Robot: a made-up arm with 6 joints.
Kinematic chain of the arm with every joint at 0, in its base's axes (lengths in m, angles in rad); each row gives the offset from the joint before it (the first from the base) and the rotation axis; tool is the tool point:
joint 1: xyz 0 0 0.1 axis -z
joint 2: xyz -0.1 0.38 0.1 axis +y
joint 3: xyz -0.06 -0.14 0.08 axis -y
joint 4: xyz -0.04 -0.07 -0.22 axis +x
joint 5: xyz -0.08 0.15 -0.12 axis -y
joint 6: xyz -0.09 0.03 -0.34 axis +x
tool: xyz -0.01 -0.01 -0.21
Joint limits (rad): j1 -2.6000..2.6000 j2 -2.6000..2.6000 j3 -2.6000..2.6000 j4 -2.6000..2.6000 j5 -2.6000..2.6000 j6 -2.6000..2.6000
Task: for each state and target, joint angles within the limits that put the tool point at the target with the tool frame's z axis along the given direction. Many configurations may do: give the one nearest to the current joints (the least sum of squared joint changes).
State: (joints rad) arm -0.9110 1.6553 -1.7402 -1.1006 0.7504 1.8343
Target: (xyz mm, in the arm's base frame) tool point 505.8 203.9 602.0 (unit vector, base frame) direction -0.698 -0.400 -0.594
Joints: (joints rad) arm -0.6074 2.0701 -2.4938 -1.5561 1.3959 1.0745
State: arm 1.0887 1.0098 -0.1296 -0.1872 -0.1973 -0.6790
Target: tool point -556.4 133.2 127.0 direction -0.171 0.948 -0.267
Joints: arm 0.5991 1.0612 -0.0966 -0.8610 0.5113 -1.5162
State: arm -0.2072 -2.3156 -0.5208 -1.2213 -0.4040 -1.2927
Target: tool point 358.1 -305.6 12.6 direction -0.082 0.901 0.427
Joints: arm -0.7899 -2.3279 -0.0021 -1.9636 0.0961 -0.4081
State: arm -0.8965 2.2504 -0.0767 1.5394 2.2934 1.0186
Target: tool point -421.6 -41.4 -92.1 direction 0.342 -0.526 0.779
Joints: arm -1.3388 2.3689 0.1131 0.8607 2.1078 1.1779
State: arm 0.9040 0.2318 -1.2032 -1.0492 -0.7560 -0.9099
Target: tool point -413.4 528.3 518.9 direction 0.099 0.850 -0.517
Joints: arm 1.0363 -0.0314 -1.0772 -1.1109 -0.8796 -1.4327
